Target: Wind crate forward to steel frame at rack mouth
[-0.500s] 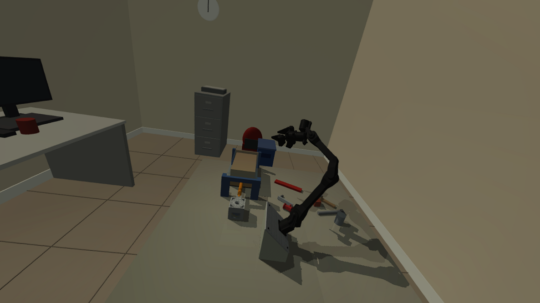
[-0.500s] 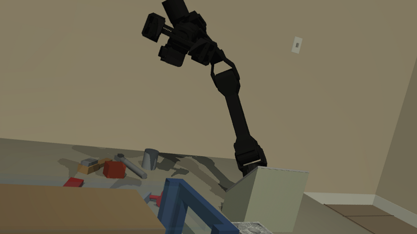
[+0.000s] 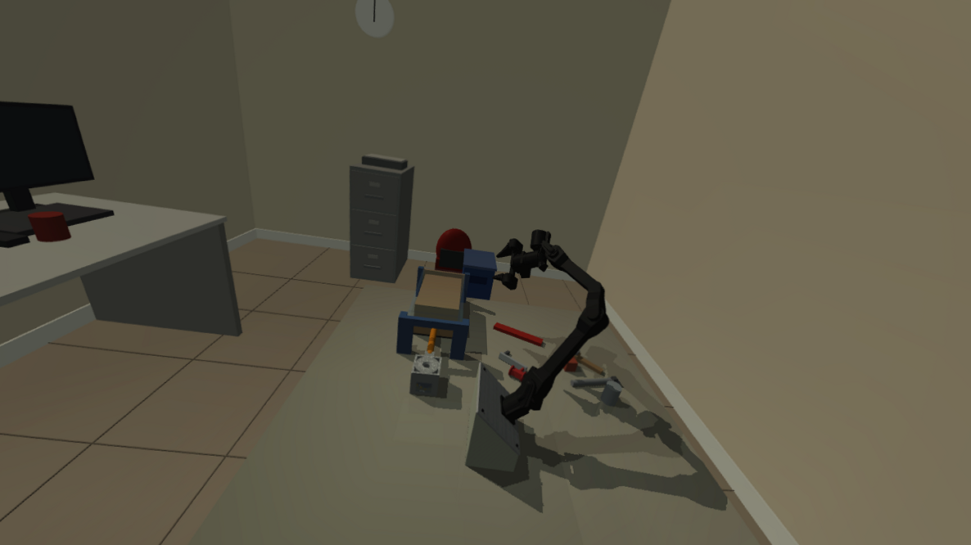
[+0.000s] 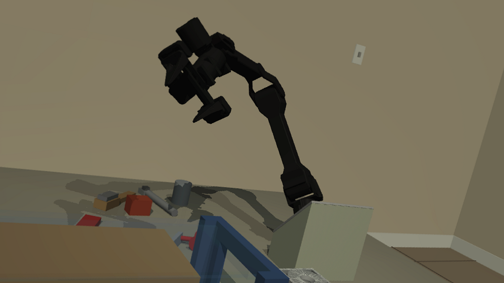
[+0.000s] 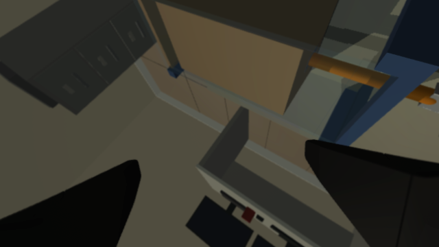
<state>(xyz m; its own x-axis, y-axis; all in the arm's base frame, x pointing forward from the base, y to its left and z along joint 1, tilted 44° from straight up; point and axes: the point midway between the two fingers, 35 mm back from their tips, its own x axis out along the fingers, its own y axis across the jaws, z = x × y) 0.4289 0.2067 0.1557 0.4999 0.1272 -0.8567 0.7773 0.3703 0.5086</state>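
Now: the winch handle 110 mm behind my gripper tip, 140 mm to the right of it and 350 mm below it. Round my gripper tip: clear-panelled cubby (140 mm ahead, 200 mm to the left, 250 mm below); then long red bar (110 mm ahead, 180 mm to the right, 360 mm below); then red knob (160 mm behind, 150 mm to the right, 350 mm below).
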